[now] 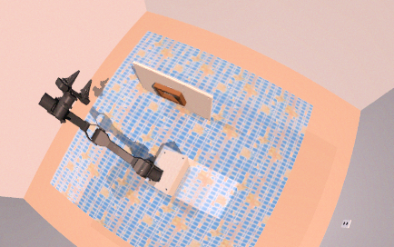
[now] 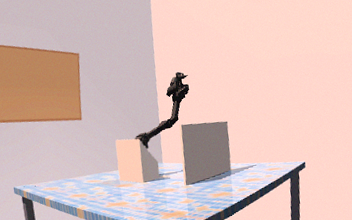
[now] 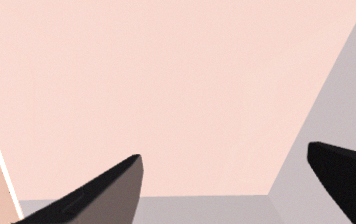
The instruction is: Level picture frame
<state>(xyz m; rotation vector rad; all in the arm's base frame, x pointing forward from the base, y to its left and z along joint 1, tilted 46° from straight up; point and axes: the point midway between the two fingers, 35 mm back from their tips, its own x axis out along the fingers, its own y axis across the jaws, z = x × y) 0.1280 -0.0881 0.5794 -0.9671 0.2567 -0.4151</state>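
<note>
Right now my gripper tip is 21 cm short of the picture frame, 25 cm to the left of it and 43 cm above it. Round my gripper tip: wall panel: 22 cm ahead, 25 cm to the right, 44 cm below.
</note>
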